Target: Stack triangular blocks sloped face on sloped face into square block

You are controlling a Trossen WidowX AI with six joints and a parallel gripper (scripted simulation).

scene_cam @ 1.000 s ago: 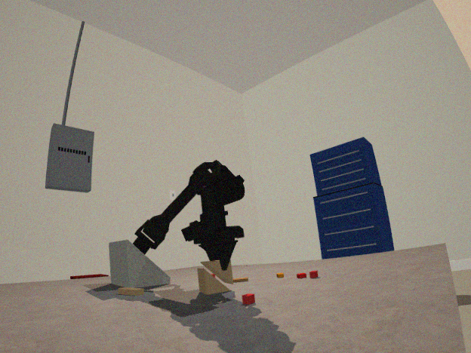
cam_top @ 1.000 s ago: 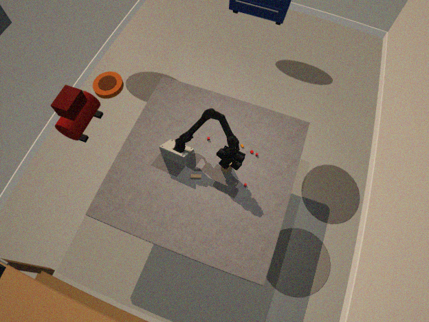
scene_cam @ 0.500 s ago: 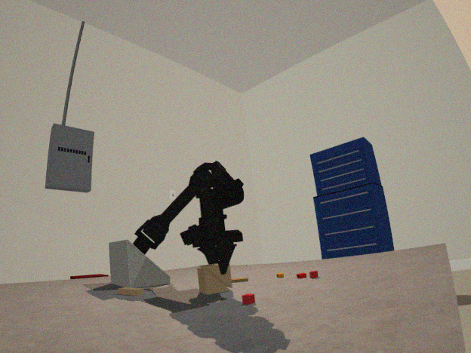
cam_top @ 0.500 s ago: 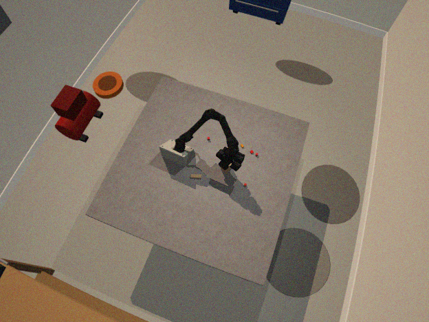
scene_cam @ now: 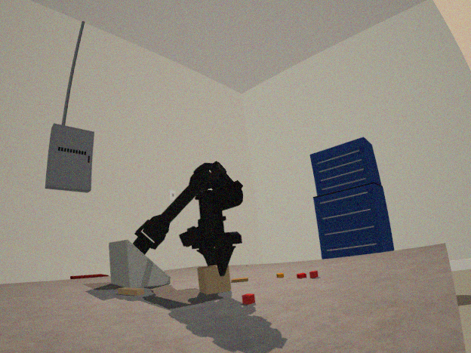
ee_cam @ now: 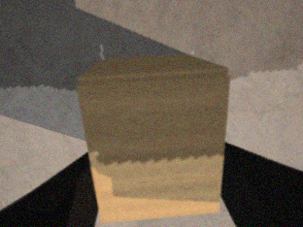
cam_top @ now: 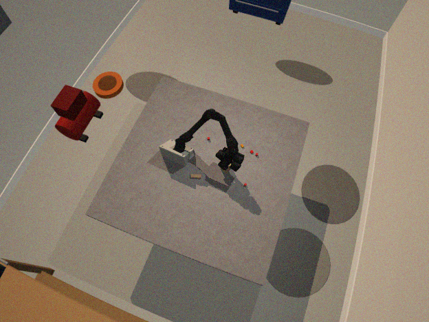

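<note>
My gripper tip is 7 cm past the flat tan bar, 13 cm to the right of it and 3 cm above it. Round my gripper tip: small orange cube 1 cm ahead, 21 cm to the left, 3 cm below.
</note>
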